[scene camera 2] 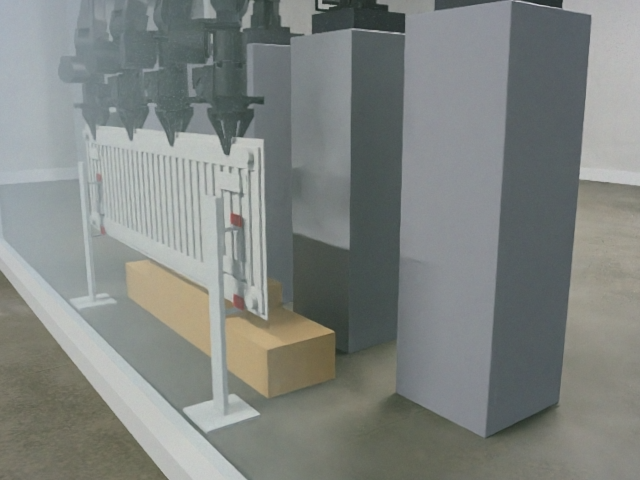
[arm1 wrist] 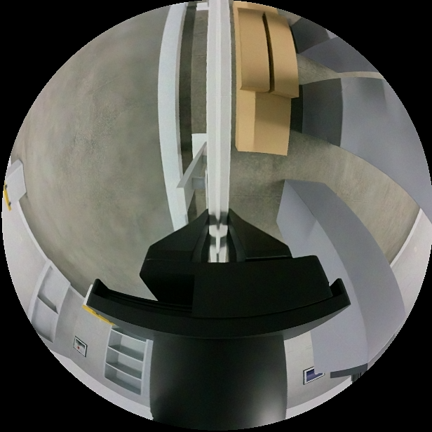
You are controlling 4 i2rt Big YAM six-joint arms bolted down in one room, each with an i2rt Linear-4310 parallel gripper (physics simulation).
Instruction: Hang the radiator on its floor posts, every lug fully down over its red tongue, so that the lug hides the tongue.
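Observation:
The white radiator (arm1 wrist: 218, 100) (scene camera 2: 149, 198) is upright, its lower edge above the beige blocks. Arm1's gripper (arm1 wrist: 218, 225) is shut on its top edge. In scene camera 2, four grippers hold the top edge in a row: the right one (scene camera 2: 227, 149), the middle-right one (scene camera 2: 172, 142), the middle-left one (scene camera 2: 130, 136) and the far-left one (scene camera 2: 94, 134). The right floor post (scene camera 2: 218, 310) and left floor post (scene camera 2: 87, 237) stand before the radiator. Red tongues show uncovered on the right post, upper (scene camera 2: 236, 220) and lower (scene camera 2: 238, 301), and on the left, upper (scene camera 2: 98, 177) and lower (scene camera 2: 102, 230). Lug gaps are unclear.
Beige blocks (arm1 wrist: 271, 120) (scene camera 2: 299, 356) lie under and behind the radiator. Grey pedestals (arm1 wrist: 320, 250) (scene camera 2: 449, 217) stand behind it. A low white ledge (arm1 wrist: 169, 100) (scene camera 2: 118, 387) runs along the floor on the posts' side. White shelves (arm1 wrist: 125, 357) stand by the wall.

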